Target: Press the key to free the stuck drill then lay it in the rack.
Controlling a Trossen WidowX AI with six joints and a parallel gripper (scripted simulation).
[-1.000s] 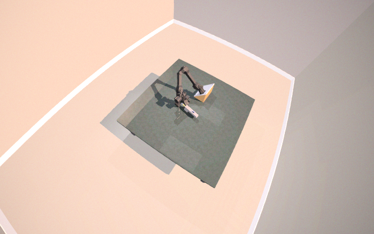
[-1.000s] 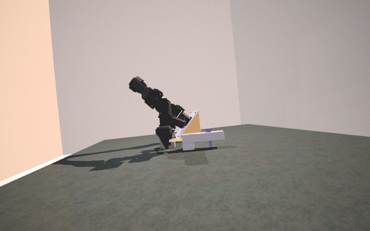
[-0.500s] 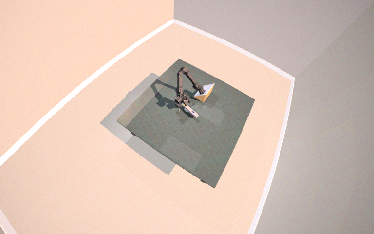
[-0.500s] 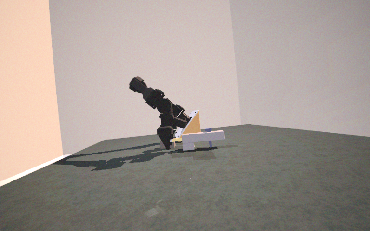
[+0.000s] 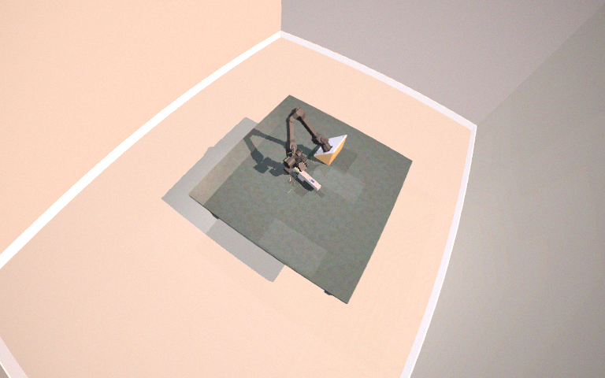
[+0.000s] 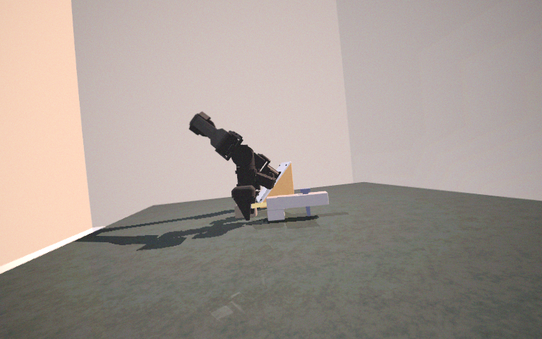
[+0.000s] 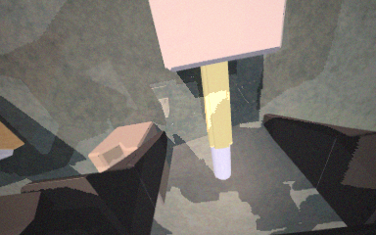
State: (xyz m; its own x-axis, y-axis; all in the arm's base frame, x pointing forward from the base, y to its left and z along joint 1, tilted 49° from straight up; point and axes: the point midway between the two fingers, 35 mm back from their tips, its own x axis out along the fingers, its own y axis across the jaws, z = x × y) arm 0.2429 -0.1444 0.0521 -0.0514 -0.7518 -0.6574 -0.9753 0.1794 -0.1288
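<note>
Now: gripper tip 40 mm to the right of the drill, 30 mm below it and 10 mm short of it. The rest, counted from my gripper tip: key 170 mm to the left, 40 mm ahead, 40 mm above; then rack 80 mm behind, 10 mm to the right, 10 mm above; then housing block 140 mm to the left, 30 mm ahead, 30 mm above.
</note>
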